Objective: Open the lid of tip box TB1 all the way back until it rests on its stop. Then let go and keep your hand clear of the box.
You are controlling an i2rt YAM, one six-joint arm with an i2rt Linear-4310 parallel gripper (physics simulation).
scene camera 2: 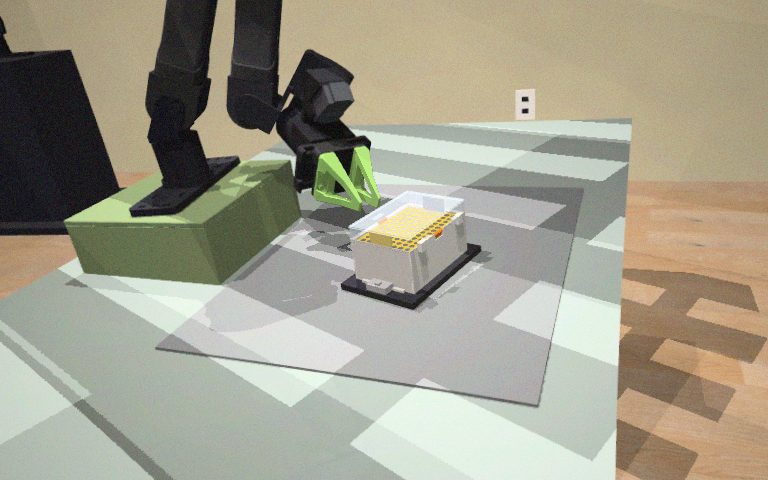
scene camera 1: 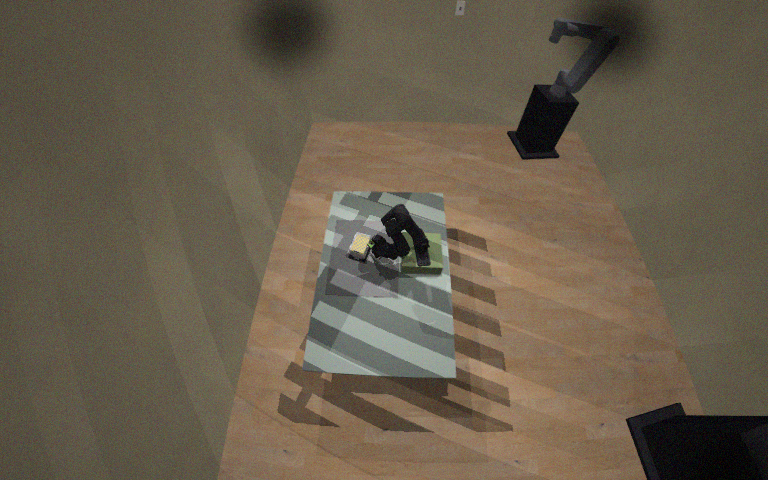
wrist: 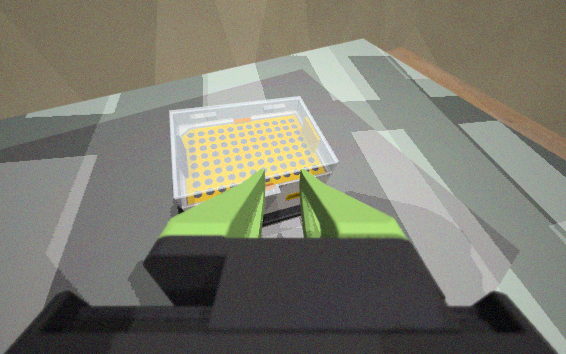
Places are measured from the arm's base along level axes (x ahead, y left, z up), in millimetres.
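Pixels of known places: gripper, fingertip midpoint: (scene camera 2: 369, 205) (scene camera 1: 368, 242) (wrist: 282, 177); arm's base at its link origin: (scene camera 2: 191, 186) (scene camera 1: 421, 249).
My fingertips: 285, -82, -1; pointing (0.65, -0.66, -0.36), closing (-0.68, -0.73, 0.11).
Ahead of a thing's pixels: the offset from my fingertips to its top centre, as dx, dy, dz. "pt": to the spot under its first point. Level surfaces: height alone.
Tip box TB1 {+48, -11, -6} (scene camera 1: 359, 245) (scene camera 2: 411, 259) is a white box with a yellow tip rack, standing on a black base plate {pt +96, -32, -78} (scene camera 2: 449, 274). Its clear lid {pt +53, +0, -6} (scene camera 2: 413, 208) (wrist: 246, 109) lies over the rack, low and close to level. My gripper (scene camera 1: 371, 246) (scene camera 2: 366, 205) (wrist: 282, 177) has green fingers set narrowly apart with nothing between them. The fingertips are at the lid's near long edge, at about rim height. Whether they touch the lid I cannot tell.
The arm stands on a green block (scene camera 1: 432, 257) (scene camera 2: 215, 229) beside the box. A dark grey sheet (scene camera 2: 477, 333) lies under the box on the striped mat {dz -86} (scene camera 1: 382, 343). A second arm on a black stand (scene camera 1: 544, 124) is at the far table corner.
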